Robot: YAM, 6 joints.
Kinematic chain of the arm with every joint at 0, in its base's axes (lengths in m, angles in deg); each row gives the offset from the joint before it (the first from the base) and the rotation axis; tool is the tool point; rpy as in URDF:
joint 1: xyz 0 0 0.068 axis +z
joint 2: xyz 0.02 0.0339 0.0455 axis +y
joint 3: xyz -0.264 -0.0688 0 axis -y
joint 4: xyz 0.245 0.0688 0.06 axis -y
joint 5: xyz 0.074 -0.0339 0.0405 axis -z
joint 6: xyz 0.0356 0 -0.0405 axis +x
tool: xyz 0 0 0 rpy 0 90 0
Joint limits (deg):
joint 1: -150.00..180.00
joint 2: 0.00..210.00
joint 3: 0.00..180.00
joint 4: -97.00..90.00
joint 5: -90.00..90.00
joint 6: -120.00..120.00
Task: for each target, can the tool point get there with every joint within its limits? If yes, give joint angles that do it. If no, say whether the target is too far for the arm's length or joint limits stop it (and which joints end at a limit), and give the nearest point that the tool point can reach.
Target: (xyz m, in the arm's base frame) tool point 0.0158 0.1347 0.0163
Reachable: yes | joints 90.01 118.86 27.52 -37.88 26.38 8.32
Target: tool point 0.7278 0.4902 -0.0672
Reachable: no: too far | nearest point 0.5245 0.3533 -0.0155 | short by 0.250 m
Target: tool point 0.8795 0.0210 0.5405
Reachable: no: too far | nearest point 0.5804 0.0139 0.3919 | short by 0.334 m
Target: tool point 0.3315 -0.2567 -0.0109
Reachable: yes | joints -36.56 145.11 59.92 65.65 14.12 -75.97
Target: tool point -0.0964 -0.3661 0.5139
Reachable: yes | joints -109.56 106.76 108.10 64.04 -63.05 98.34
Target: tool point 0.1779 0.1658 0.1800
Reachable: yes | joints 39.34 96.95 60.34 -76.53 -25.62 -87.91
